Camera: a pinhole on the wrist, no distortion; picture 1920 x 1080 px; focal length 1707.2 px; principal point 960.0 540.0 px. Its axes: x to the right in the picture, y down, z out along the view. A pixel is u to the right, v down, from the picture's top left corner.
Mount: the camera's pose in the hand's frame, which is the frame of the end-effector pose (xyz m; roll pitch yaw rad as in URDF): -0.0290 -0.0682 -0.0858 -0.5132 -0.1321 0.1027
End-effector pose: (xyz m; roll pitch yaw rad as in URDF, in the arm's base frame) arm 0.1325 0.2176 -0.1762 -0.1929 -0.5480 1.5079
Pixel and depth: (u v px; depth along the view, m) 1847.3 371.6 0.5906
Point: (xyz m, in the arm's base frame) -0.1566 0.1548 0.2979
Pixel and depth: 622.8 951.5 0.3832
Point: -0.1015 0.0091 -0.1356
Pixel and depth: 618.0 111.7 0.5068
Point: -0.0188 -0.1518 0.0417
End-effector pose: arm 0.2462 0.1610 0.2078 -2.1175 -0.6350 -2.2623
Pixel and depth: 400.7 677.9 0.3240
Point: 0.3486 0.1407 -0.0411
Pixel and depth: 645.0 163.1 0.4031
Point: 0.4402 0.0305 -0.0413
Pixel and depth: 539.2 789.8 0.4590
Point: 0.3363 0.0787 -0.1674
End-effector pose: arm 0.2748 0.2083 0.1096 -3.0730 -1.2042 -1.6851
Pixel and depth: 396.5 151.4 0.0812
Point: 0.3263 0.2397 0.0507
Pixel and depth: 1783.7 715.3 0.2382
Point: 0.1900 0.0815 0.1052
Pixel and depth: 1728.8 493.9 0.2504
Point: 0.2108 0.0578 0.0935
